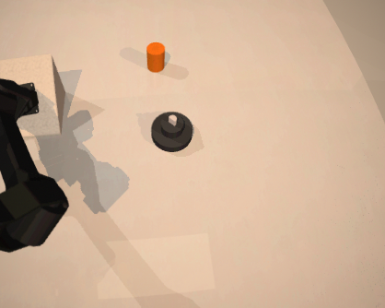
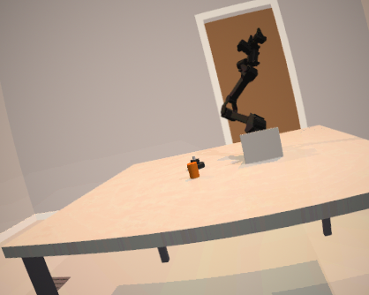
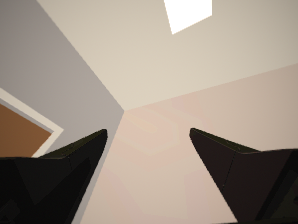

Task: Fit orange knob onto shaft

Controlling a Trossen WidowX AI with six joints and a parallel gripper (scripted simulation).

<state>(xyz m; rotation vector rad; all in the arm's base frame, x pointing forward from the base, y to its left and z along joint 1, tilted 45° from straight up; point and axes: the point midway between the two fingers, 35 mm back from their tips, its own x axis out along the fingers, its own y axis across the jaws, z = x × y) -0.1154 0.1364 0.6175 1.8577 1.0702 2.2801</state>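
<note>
The orange knob is 580 mm below my gripper tip, 450 mm to the left of it and 450 mm ahead of it. The rest, counted from my gripper tip: round pedestal: 590 mm below, 460 mm ahead, 260 mm to the left.
</note>
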